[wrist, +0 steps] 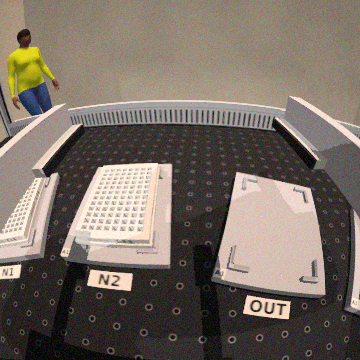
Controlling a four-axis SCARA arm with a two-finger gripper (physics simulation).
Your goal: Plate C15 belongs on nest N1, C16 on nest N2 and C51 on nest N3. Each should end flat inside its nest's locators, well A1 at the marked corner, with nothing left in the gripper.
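Places are measured from the arm's base along level axes (x ahead, y left, z up), in millimetres.
Pixels of known places: gripper, between the fingertips: (pixel 177 106).
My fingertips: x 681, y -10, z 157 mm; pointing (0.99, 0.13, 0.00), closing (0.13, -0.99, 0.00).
Observation:
Ahead of a thing's pixels: the offset from my fingertips to its top centre. "pt": to the spot under its first point.
My gripper (pixel 177 106) is open, its fingers apart at the left and right of the view with no plate between them. A white well plate {dx +46, dy +79, dz -118 mm} (pixel 117 202) sits on nest N2 {pt dx +29, dy +22, dz -132 mm} (pixel 164 217), left of the middle; it looks flat, with locators showing beside it and the A1 mark at the nest's near left corner. Another white well plate {dx +0, dy +249, dz -118 mm} (pixel 21 217) sits on nest N1 {dx +0, dy +249, dz -126 mm} (pixel 48 212), partly cut off at the left edge. The codes on both plates cannot be read. C51 and nest N3 cannot be made out.
The OUT nest {dx +29, dy -109, dz -126 mm} (pixel 272 230) holds no plate and shows its four corner locators. Part of another nest {pt dx -45, dy -202, dz -134 mm} (pixel 353 270) is cut off at the right edge. A grey slotted rail {pt dx +323, dy +48, dz -128 mm} (pixel 175 116) runs across the back. A person (pixel 31 70) in a yellow top stands beyond it at the left.

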